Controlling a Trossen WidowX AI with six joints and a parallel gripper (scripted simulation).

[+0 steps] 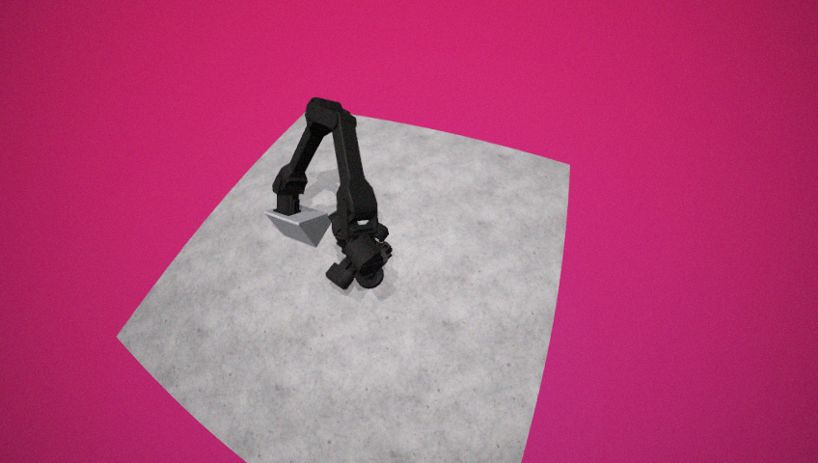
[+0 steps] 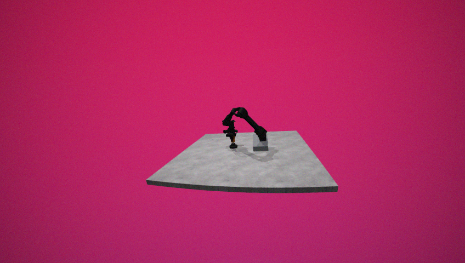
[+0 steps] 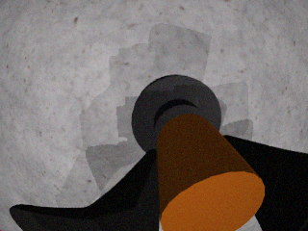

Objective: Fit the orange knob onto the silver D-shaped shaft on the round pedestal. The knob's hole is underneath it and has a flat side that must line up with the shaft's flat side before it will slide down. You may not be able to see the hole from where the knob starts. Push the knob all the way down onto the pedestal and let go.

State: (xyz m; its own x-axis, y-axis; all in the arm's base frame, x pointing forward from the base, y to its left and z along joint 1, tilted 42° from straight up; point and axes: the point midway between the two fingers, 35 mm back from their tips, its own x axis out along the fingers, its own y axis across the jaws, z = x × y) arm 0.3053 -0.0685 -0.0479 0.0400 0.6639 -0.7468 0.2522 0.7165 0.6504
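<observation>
Right now my gripper tip is 30 mm below the orange knob. Round my gripper tip: round dark pedestal 40 mm below.
</observation>
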